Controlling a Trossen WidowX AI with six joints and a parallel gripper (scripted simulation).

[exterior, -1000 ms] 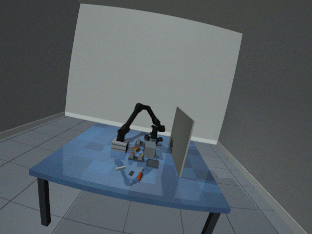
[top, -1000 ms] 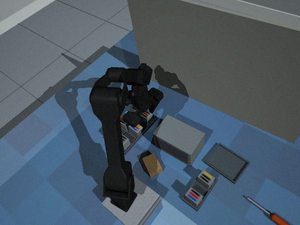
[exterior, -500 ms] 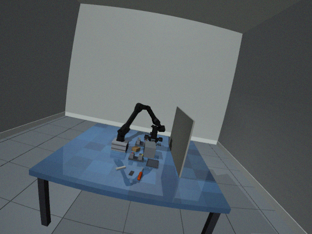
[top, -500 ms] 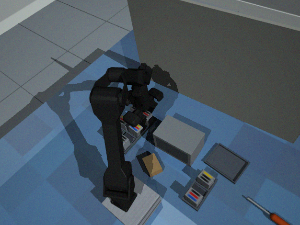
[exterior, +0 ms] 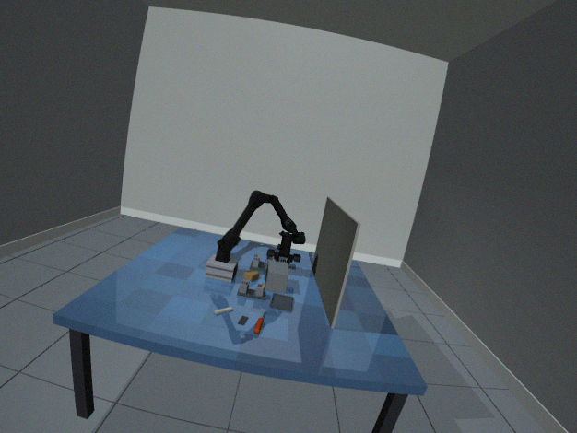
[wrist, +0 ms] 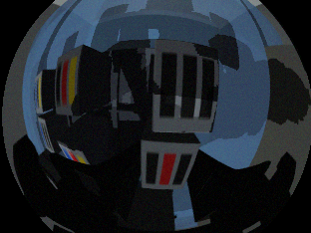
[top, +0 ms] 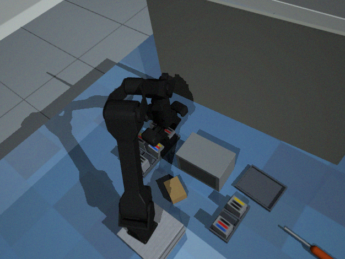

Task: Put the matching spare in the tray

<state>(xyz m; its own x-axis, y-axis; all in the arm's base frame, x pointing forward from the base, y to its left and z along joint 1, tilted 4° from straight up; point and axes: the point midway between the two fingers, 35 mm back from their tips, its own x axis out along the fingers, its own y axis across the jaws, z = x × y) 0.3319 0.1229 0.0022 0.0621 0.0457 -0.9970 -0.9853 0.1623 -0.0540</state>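
The dark flat tray is 30 mm behind my gripper tip, 360 mm to the right of it and 10 mm below it. Also, from my gripper tip: grey mounted unit 50 mm behind, 170 mm to the right, 30 mm above; then tall grey panel 190 mm ahead, 200 mm to the right, 210 mm above; then cardboard box 170 mm behind, 130 mm to the right.
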